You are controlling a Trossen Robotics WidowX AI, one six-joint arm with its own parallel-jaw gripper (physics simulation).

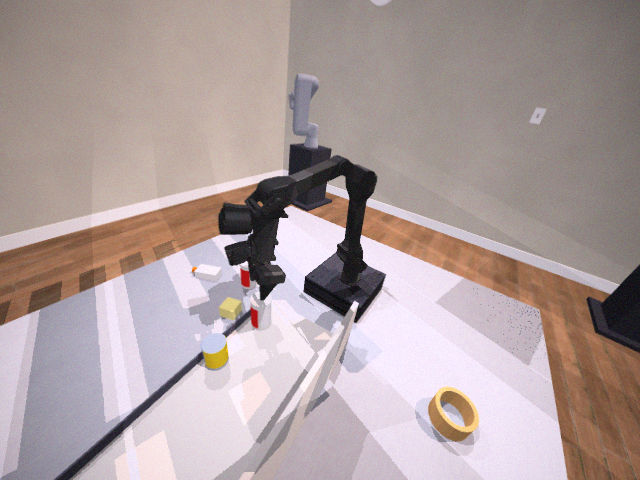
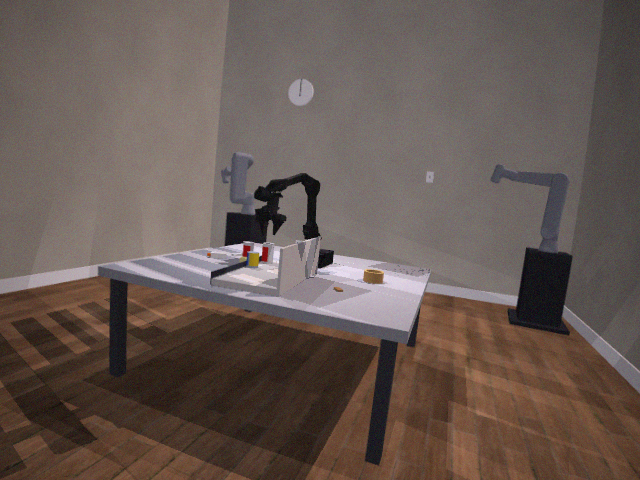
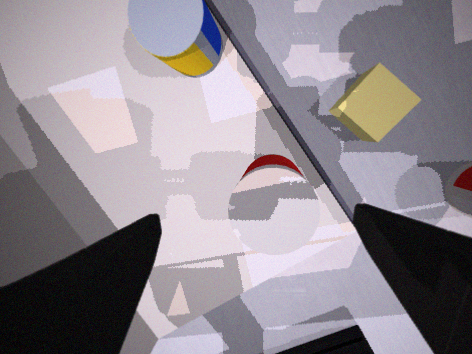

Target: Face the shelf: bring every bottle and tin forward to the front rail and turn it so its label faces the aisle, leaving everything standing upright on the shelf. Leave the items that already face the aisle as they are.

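Frame: origin at the arm's base, x left, y back, z up, level; metres.
Where they show: gripper, between the fingertips: [image 1: 257, 289] [image 2: 268, 235] [image 3: 256, 217]; arm's base, origin of its link: [image 1: 349, 278].
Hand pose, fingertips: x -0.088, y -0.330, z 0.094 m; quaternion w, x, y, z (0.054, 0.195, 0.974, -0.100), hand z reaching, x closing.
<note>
Each offset is from my fingertips to the top centre of the thing. "pt": to the spot under its first point.
My gripper [image 1: 264, 297] [image 2: 269, 232] [image 3: 256, 217] is open and empty, pointing down above a white cylinder with a red label @(dy +0.014, dx -0.002, dz -0.043 m) [image 1: 263, 316] [image 2: 266, 252] [image 3: 275, 225]. This cylinder stands upright on the shelf [image 1: 196, 418], a small gap behind the dark front rail [image 1: 155, 397] [image 2: 227, 269] [image 3: 280, 107]; its red side points obliquely between the rail and the tin. A blue and yellow tin @(dy -0.137, dx +0.013, dz -0.072 m) [image 1: 216, 355] [image 2: 252, 259] [image 3: 187, 62] stands upright close to the rail, blue towards the rail side, yellow towards the cylinder. Another red and white cylinder @(dy +0.107, dx -0.187, dz -0.068 m) [image 1: 245, 276] [image 2: 248, 249] [image 3: 464, 185] stands on the table beyond the rail.
The shelf's pale back panel @(pt dy -0.307, dx +0.303, dz -0.076 m) [image 2: 289, 268] rises behind the items. A yellow block @(dy -0.016, dx -0.115, dz -0.130 m) [image 1: 230, 308] [image 3: 382, 102] sits outside the rail. A white container with an orange tip @(dy +0.020, dx -0.331, dz -0.139 m) [image 1: 208, 272] [image 2: 219, 255] lies farther out. A tan ring @(dy +0.161, dx +0.511, dz -0.117 m) [image 1: 436, 414] [image 2: 373, 277] and small brown piece @(dy -0.137, dx +0.450, dz -0.160 m) [image 2: 338, 289] are behind the panel.
</note>
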